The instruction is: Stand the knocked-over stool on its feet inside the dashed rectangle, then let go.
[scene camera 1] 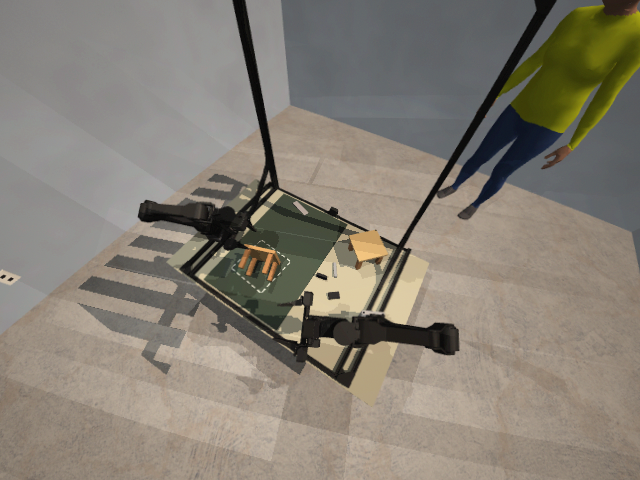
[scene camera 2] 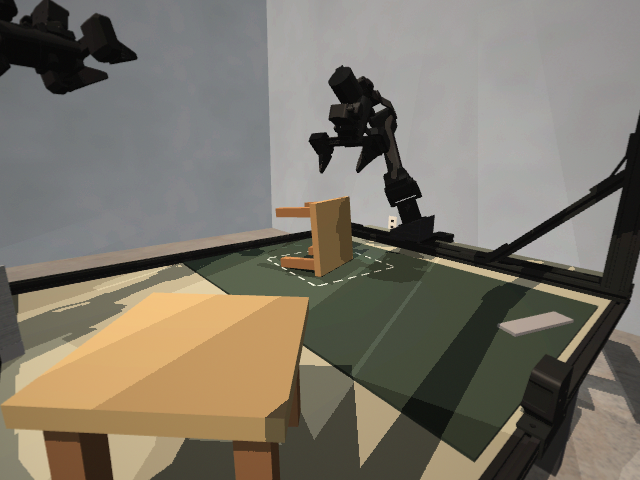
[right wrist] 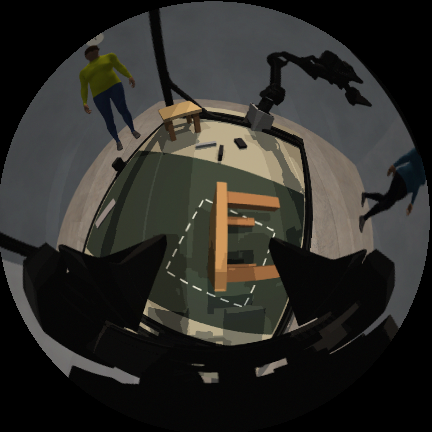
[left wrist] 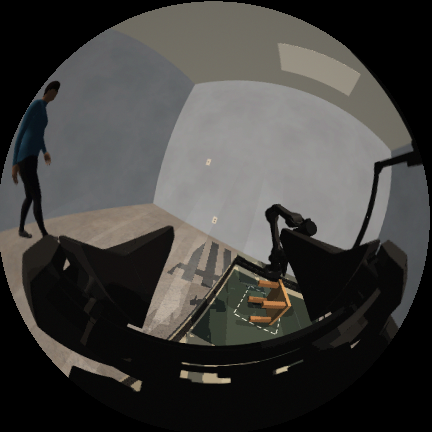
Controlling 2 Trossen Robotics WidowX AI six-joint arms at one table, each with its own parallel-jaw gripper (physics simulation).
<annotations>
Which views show the left gripper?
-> Scene camera 1, scene camera 2, the right wrist view and the left wrist view: all of them.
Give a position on a light wooden table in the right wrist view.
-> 186, 108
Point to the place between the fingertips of the right gripper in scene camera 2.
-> At 338, 172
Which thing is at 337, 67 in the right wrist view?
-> The left gripper.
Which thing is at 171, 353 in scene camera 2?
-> A light wooden table.
</annotations>
